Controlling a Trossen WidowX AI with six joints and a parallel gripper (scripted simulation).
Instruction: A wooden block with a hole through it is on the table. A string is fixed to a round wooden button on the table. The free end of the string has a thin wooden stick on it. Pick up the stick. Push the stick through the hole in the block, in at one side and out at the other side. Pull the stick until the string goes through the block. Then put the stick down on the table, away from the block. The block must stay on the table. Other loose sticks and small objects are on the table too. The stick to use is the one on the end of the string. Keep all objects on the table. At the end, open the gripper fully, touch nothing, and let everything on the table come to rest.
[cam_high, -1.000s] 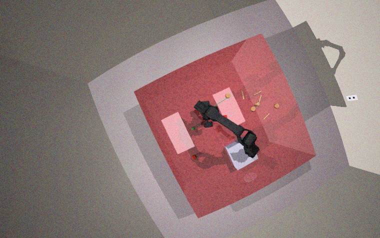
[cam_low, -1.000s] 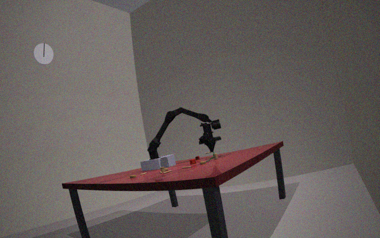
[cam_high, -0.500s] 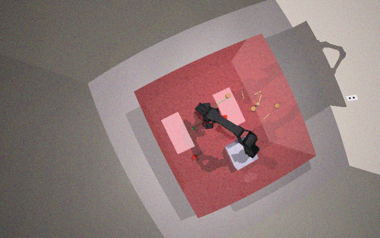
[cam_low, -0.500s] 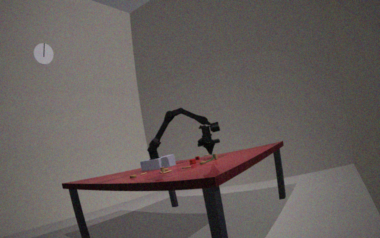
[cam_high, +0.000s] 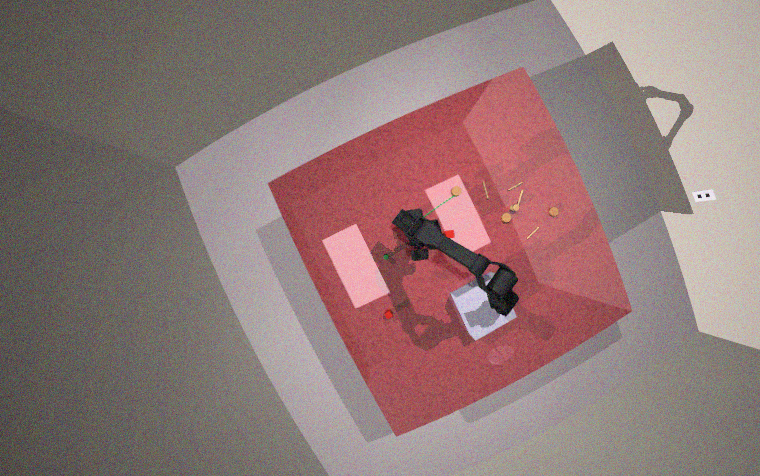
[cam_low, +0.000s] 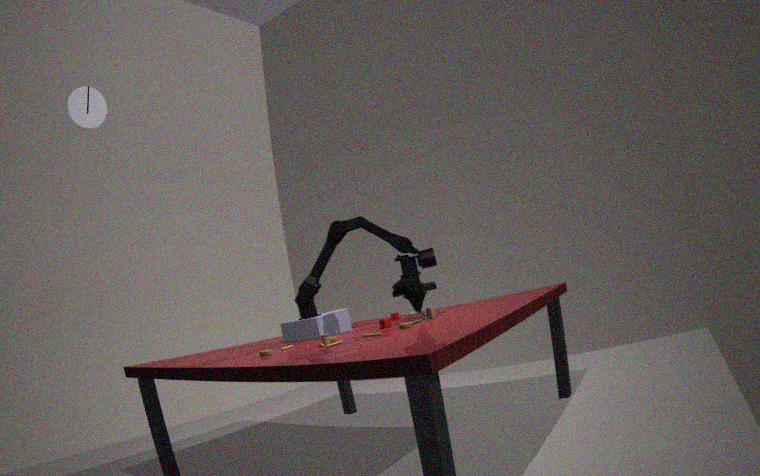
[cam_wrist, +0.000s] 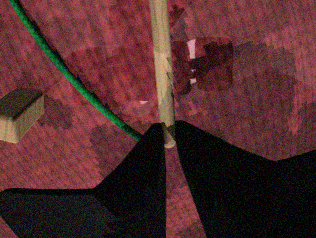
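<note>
The tan cube is 80 mm ahead of my gripper tip, 30 mm to the right of it and 10 mm below it. The rest, counted from my gripper tip: thin wooden stick 10 mm to the right; then small red piece 280 mm behind, 200 mm to the left, 10 mm below; then round wooden button 110 mm ahead, 240 mm to the right, 20 mm below.
</note>
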